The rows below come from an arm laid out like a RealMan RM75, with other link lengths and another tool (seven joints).
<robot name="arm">
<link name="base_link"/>
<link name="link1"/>
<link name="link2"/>
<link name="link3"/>
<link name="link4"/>
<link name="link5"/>
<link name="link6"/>
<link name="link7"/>
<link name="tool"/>
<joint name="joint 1" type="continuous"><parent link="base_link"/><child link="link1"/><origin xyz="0 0 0.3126" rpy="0 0 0"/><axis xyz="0 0 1"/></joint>
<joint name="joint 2" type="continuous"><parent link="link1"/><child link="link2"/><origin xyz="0 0 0" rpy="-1.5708 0 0"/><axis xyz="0 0 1"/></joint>
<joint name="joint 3" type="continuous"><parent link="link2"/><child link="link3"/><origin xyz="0 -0.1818 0" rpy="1.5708 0 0"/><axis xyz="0 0 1"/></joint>
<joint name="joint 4" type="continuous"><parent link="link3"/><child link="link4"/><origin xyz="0 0 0" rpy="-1.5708 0 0"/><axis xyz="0 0 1"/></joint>
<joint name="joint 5" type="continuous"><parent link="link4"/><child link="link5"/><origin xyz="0 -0.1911 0" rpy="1.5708 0 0"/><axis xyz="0 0 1"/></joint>
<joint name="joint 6" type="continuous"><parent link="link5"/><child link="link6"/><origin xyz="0 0 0" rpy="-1.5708 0 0"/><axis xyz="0 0 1"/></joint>
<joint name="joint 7" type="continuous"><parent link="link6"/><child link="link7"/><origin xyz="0 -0.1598 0" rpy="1.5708 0 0"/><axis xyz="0 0 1"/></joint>
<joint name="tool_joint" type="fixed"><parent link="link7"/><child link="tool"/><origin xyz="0.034 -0.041 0.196" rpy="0 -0.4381 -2.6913"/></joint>
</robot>
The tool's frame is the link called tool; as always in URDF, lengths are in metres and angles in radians. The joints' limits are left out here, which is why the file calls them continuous.
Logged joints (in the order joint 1, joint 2, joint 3, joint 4, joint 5, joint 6, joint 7), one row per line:
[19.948 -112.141 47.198 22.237 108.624 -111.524 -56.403]
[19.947 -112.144 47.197 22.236 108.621 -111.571 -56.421]
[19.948 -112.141 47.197 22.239 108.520 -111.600 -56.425]
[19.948 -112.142 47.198 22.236 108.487 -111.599 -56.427]
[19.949 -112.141 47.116 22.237 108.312 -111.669 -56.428]
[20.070 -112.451 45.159 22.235 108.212 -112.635 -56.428]
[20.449 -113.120 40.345 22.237 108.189 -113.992 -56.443]
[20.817 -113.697 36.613 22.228 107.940 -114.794 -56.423]
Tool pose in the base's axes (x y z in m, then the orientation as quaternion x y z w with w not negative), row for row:
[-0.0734 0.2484 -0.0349 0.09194 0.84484 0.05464 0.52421]
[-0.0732 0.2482 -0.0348 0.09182 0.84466 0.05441 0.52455]
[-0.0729 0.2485 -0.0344 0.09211 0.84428 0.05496 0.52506]
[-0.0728 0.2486 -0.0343 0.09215 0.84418 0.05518 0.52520]
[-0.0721 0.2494 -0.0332 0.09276 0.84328 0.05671 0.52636]
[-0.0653 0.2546 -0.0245 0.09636 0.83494 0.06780 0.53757]
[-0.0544 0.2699 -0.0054 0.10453 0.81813 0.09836 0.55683]
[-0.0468 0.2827 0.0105 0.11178 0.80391 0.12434 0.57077]
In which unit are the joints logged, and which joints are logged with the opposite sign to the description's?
The joints are logged in degrees. Opposite sign: joint 1, joint 6.
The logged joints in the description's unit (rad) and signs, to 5 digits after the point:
[-0.34816 -1.95723 0.82376 0.38811 1.89585 1.94646 -0.98442]
[-0.34814 -1.95728 0.82374 0.38809 1.89579 1.94728 -0.98473]
[-0.34816 -1.95723 0.82374 0.38814 1.89403 1.94779 -0.98480]
[-0.34816 -1.95725 0.82376 0.38809 1.89346 1.94777 -0.98484]
[-0.34818 -1.95723 0.82233 0.38811 1.89040 1.94899 -0.98485]
[-0.35029 -1.96264 0.78817 0.38807 1.88866 1.96585 -0.98485]
[-0.35690 -1.97432 0.70415 0.38811 1.88825 1.98954 -0.98512]
[-0.36333 -1.98439 0.63902 0.38795 1.88391 2.00353 -0.98477]

